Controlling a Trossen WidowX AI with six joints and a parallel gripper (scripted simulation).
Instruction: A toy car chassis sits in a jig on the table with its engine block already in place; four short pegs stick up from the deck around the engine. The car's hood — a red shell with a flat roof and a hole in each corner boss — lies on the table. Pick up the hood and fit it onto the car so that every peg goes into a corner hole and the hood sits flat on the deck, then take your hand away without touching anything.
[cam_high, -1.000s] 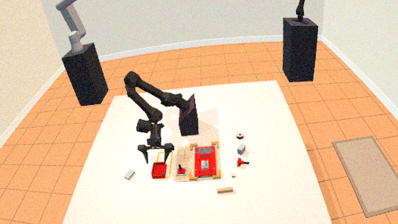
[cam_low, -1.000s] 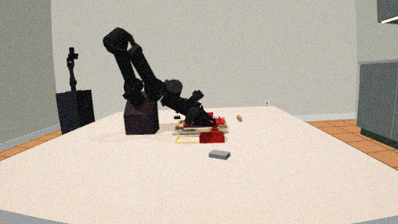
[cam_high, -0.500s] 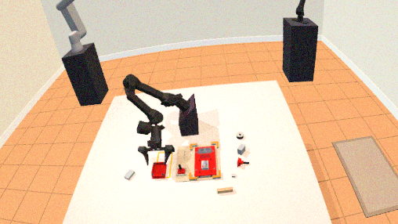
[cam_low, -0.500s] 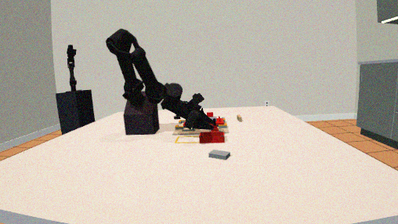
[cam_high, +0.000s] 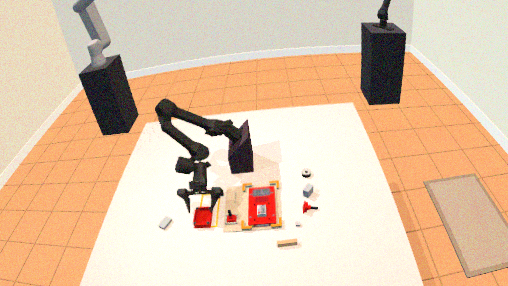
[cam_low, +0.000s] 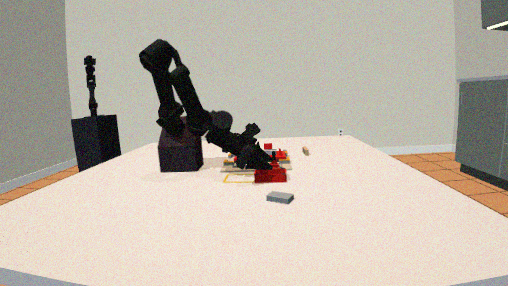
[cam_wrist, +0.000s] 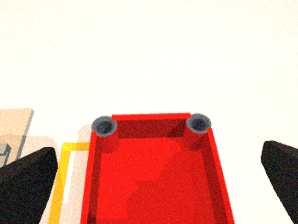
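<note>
My gripper tip is 10 mm past the red hood and 40 mm above it. From my gripper tip the other things lie so: orange-cornered jig 60 mm behind, 220 mm to the left, 40 mm below; then grey engine block 10 mm behind, 250 mm to the left, 20 mm below; then wooden block 140 mm ahead, 340 mm to the left, 40 mm below.
</note>
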